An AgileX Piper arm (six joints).
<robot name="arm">
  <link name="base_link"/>
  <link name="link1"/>
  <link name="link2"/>
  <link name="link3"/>
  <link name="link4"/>
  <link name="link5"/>
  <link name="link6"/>
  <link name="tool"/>
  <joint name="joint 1" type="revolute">
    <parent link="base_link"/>
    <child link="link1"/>
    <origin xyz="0 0 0.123"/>
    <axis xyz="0 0 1"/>
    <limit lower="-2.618" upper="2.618"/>
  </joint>
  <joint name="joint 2" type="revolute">
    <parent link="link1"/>
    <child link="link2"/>
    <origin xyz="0 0 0"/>
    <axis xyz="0 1 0"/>
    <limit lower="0" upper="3.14"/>
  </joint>
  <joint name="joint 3" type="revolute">
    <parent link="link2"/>
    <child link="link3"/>
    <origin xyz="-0.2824 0 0.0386"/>
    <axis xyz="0 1 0"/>
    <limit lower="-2.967" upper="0"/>
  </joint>
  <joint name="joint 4" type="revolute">
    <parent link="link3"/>
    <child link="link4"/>
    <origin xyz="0.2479 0 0.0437"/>
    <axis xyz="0.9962 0 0.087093"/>
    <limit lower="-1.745" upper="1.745"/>
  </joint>
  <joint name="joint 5" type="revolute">
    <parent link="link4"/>
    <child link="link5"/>
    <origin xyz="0 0 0"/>
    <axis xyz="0 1 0"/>
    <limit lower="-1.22" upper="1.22"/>
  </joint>
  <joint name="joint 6" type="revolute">
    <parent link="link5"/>
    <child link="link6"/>
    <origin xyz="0.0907 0 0.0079"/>
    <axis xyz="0.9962 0 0.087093"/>
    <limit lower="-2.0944" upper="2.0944"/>
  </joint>
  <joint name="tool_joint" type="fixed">
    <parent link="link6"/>
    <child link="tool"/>
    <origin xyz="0 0 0" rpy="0 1.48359 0"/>
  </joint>
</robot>
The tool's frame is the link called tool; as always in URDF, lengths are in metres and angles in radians.
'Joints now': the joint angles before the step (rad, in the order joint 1, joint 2, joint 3, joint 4, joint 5, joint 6). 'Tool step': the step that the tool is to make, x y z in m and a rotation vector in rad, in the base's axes. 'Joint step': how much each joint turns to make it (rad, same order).
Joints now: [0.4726, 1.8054, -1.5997, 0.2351, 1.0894, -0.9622]
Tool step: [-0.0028, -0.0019, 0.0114, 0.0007, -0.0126, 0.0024]
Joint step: [-0.0002, -0.0165, -0.0211, -0.0073, 0.0258, 0.0044]
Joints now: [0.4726, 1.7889, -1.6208, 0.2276, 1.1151, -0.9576]
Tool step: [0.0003, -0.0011, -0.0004, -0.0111, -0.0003, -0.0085]
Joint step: [0.0000, 0.0000, 0.0002, -0.0142, 0.0024, 0.0112]
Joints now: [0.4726, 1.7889, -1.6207, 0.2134, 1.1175, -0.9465]
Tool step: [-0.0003, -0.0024, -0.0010, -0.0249, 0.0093, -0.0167]
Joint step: [0.0001, 0.0000, 0.0003, -0.0269, 0.0153, 0.0240]
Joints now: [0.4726, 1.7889, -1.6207, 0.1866, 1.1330, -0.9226]
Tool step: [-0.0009, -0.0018, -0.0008, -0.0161, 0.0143, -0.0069]
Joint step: [-0.0009, -0.0001, 0.0004, -0.0119, 0.0183, 0.0111]
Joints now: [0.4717, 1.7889, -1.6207, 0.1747, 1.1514, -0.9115]
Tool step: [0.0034, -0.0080, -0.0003, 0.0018, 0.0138, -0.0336]
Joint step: [-0.0238, -0.0001, 0.0003, 0.0037, 0.0095, 0.0120]
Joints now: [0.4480, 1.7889, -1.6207, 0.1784, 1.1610, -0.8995]
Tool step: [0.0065, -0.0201, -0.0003, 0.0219, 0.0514, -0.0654]
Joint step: [-0.0647, 0.0000, -0.0003, 0.0386, 0.0383, 0.0055]
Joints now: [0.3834, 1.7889, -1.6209, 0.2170, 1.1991, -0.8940]
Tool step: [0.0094, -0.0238, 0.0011, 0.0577, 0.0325, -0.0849]
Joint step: [-0.0825, 0.0001, -0.0003, 0.0652, 0.0117, 0.0001]
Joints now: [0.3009, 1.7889, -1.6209, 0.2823, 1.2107, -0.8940]
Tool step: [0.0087, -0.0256, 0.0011, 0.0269, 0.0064, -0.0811]
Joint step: [-0.0777, -0.0012, 0.0000, 0.0274, 0.0000, 0.0013]
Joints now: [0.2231, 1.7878, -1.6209, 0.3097, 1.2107, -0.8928]
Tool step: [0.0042, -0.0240, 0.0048, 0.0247, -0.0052, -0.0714]
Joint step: [-0.0701, -0.0114, 0.0002, 0.0233, 0.0015, 0.0000]
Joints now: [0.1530, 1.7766, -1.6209, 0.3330, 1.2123, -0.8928]
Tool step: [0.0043, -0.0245, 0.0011, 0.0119, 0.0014, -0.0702]
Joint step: [-0.0691, -0.0023, 0.0001, 0.0117, 0.0019, 0.0010]
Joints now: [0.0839, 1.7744, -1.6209, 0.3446, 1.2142, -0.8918]
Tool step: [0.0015, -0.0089, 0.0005, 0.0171, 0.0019, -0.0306]
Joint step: [-0.0277, 0.0001, -0.0002, 0.0166, 0.0001, 0.0021]
